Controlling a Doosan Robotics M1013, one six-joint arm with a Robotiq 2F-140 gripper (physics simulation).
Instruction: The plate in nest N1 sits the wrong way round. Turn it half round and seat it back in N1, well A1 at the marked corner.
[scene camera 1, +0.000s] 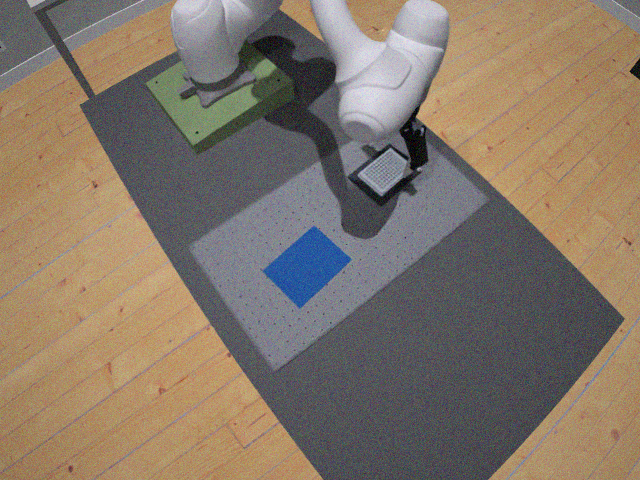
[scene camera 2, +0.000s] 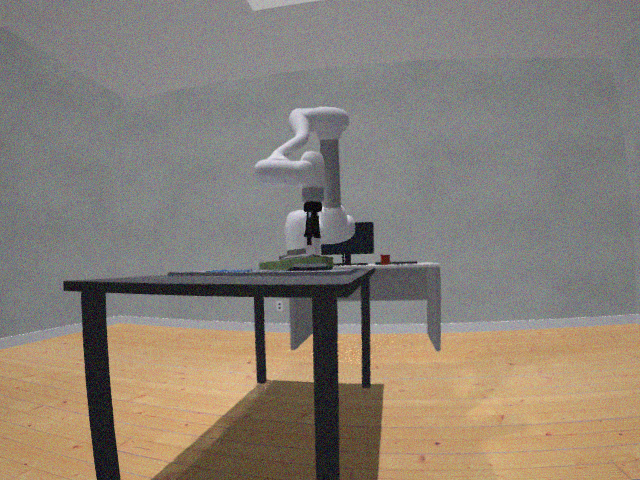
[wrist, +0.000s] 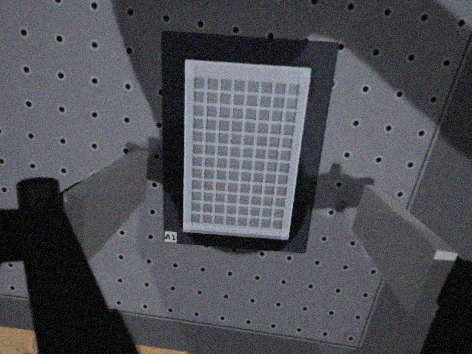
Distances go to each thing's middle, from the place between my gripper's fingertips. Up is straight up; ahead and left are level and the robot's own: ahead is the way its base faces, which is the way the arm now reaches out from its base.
Now: the well plate (scene camera 1: 382, 174) 1 cm ahead of my hand, 1 cm to the right of it and 5 cm below it. Round my hand: blue rectangle (scene camera 1: 302, 270): 12 cm ahead, 32 cm to the right, 6 cm below.
